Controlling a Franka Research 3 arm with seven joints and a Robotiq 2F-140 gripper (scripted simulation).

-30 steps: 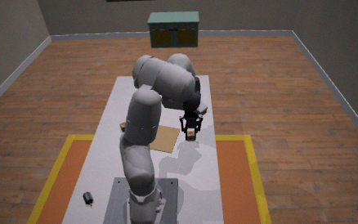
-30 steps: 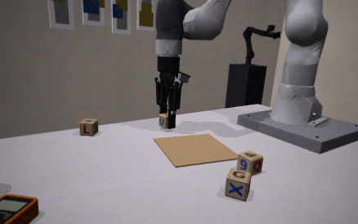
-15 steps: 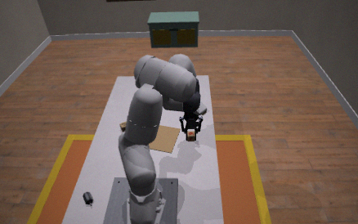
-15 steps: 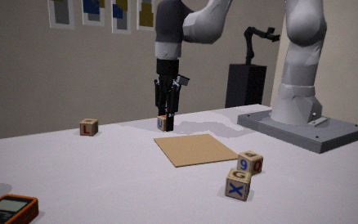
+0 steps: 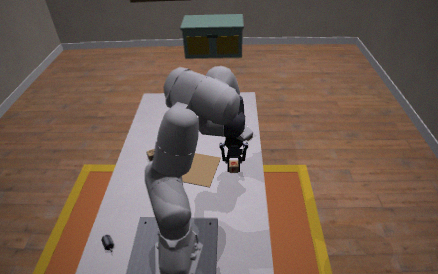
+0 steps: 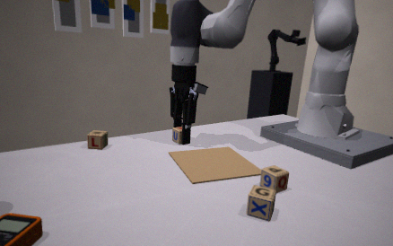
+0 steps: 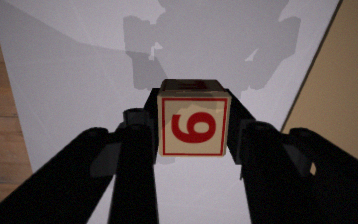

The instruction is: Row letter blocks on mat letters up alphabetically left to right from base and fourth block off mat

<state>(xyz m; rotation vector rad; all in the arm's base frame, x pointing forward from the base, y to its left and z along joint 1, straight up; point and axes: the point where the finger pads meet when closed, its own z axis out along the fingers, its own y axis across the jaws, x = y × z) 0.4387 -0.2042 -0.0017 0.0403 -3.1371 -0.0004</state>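
Right now the block is 10 mm below my hand. Round my hand: tan mat 10 mm ahead, 190 mm to the left, 30 mm below; small dark object 430 mm behind, 500 mm to the left, 20 mm below; grey can 540 mm ahead, 160 mm to the left, 50 mm above.
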